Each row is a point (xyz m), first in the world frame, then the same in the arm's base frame.
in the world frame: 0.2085 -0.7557 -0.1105
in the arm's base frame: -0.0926 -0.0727 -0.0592
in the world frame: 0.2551 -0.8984 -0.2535
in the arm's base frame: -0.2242 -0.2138 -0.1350
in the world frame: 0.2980 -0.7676 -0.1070
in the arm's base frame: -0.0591 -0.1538 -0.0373
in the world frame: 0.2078 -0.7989 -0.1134
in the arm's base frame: -0.1302 -0.0905 -0.0472
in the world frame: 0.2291 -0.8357 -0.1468
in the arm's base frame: -0.1590 -0.1338 -0.0620
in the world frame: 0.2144 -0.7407 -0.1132
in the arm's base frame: -0.0777 -0.0726 -0.0659
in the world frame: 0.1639 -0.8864 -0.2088
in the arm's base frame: -0.2474 -0.1168 -0.1126
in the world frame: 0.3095 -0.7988 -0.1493
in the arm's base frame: -0.0898 -0.1891 -0.0639
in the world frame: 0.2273 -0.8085 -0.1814
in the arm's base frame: -0.1447 -0.1317 -0.1036
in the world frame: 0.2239 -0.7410 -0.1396
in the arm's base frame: -0.0795 -0.0888 -0.0887
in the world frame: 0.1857 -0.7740 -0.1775
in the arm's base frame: -0.1345 -0.0807 -0.1186
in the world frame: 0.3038 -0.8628 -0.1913
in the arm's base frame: -0.1565 -0.2227 -0.0818
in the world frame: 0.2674 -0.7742 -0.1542
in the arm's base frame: -0.0902 -0.1442 -0.0837
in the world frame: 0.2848 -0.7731 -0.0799
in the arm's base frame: -0.0639 -0.1364 -0.0125
